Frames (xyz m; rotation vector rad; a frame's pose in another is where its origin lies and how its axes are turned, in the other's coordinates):
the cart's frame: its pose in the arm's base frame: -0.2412 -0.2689 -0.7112 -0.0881 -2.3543 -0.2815
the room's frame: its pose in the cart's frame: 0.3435 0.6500 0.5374 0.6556 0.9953 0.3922
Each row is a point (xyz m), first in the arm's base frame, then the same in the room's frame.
Working: the arm's base frame: its pose in the room's frame: 0.5825 -0.9264 -0.3769 0.0661 1.2994 -0.5348

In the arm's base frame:
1: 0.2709 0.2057 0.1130
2: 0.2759 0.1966 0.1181
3: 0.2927 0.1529 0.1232
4: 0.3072 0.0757 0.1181
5: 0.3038 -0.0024 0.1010
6: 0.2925 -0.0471 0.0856
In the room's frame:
1: 0.8131 -0.8762 -0.6466
2: 0.8148 -0.8876 -0.6476
3: 0.8041 -0.9334 -0.6509
4: 0.7702 -1.0043 -0.6467
5: 0.7222 -1.0658 -0.6290
6: 0.6881 -1.0960 -0.6119

